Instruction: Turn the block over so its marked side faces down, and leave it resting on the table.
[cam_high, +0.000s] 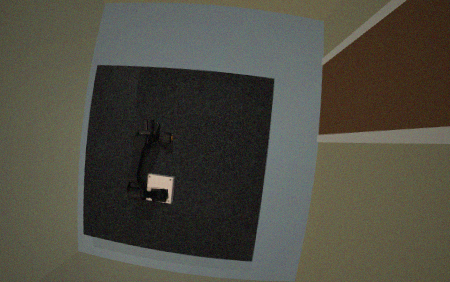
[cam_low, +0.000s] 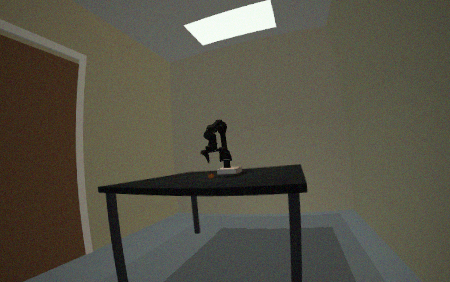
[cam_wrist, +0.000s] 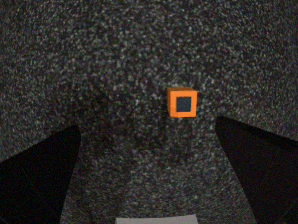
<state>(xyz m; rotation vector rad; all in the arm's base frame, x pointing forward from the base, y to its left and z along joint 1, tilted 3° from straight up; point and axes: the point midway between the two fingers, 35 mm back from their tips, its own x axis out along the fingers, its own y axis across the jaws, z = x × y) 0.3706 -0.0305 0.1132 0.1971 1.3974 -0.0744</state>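
Now: the orange block 9 cm below my gripper tip, 4 cm to the right of it and 1 cm behind it.
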